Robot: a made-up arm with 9 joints.
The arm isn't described. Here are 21 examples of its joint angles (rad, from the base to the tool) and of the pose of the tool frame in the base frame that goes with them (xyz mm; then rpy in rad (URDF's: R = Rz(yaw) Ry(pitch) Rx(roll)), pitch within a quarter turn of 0, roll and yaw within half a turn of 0).
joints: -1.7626 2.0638 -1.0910 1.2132 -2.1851 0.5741 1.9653 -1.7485 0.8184
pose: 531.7 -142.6 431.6 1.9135 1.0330 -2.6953
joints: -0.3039 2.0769 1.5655 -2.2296 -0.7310 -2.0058 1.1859 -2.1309 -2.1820
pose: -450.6 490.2 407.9 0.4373 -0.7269 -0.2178
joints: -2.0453 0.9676 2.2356 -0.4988 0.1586 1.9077 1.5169 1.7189 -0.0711
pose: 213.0 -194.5 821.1 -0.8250 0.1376 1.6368
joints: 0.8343 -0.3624 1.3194 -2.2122 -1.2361 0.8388 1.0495 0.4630 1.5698
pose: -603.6 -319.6 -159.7 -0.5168 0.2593 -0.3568
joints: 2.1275 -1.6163 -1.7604 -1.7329 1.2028 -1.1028 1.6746 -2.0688 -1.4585
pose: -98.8 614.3 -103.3 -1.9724 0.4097 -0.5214
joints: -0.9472 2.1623 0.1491 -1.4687 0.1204 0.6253 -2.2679 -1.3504 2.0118
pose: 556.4 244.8 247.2 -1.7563 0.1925 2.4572
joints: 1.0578 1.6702 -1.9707 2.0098 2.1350 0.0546 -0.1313 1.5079 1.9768
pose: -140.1 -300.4 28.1 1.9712 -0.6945 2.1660
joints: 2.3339 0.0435 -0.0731 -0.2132 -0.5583 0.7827 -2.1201 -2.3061 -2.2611
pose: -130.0 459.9 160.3 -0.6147 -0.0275 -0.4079
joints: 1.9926 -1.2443 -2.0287 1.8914 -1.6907 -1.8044 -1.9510 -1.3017 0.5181
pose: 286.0 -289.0 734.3 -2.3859 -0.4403 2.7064
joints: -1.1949 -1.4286 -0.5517 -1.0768 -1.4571 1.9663 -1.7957 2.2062 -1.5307
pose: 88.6 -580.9 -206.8 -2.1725 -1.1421 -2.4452
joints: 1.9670 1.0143 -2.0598 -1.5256 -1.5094 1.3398 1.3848 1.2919 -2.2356
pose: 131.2 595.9 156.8 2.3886 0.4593 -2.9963
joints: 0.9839 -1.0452 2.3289 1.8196 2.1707 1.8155 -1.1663 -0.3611 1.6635
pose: -694.5 504.1 578.4 2.9586 -0.3012 -0.2045
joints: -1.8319 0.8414 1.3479 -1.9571 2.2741 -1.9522 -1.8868 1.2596 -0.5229
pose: 673.6 353.3 -20.9 0.7131 -1.1294 2.1899
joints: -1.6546 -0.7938 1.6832 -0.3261 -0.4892 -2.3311 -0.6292 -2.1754 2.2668
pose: 580.1 -323.2 570.1 1.8463 -0.1817 -2.7132
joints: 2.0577 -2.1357 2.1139 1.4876 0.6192 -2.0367 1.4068 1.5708 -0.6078
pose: -303.0 -297.3 -802.3 1.5138 -0.2355 -0.6127
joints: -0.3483 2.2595 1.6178 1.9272 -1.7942 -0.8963 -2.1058 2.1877 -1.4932
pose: -25.8 -322.2 696.3 -0.4119 0.6411 2.7255
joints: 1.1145 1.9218 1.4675 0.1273 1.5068 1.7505 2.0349 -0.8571 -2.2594
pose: -216.3 559.8 341.4 0.4831 -0.9848 -1.1429
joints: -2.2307 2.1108 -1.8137 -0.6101 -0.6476 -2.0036 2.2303 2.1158 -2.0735
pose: -608.4 402.4 409.2 1.7555 0.4067 -2.0659
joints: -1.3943 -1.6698 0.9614 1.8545 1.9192 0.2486 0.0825 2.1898 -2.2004
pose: -10.9 -336.5 204.3 -2.3082 1.0037 1.9592
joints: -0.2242 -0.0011 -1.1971 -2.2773 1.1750 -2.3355 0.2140 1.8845 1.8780
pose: -121.1 -404.4 648.2 2.7368 0.6316 -2.5074
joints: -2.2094 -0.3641 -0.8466 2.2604 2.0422 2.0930 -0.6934 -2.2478 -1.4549
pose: -631.6 573.8 119.8 -1.6327 0.4152 0.6727
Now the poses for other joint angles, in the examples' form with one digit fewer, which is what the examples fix.
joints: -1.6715 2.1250 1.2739 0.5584 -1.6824 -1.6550 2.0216 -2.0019 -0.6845
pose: 270 -531 -351 -2.867 0.382 2.999
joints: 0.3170 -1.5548 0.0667 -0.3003 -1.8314 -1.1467 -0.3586 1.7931 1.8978
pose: -137 494 -284 1.070 -0.835 0.630
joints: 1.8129 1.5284 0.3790 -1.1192 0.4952 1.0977 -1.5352 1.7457 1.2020
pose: 525 -156 320 -1.899 -0.856 2.356
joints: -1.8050 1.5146 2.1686 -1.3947 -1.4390 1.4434 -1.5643 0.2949 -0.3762
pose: -89 754 62 2.669 0.923 -0.864
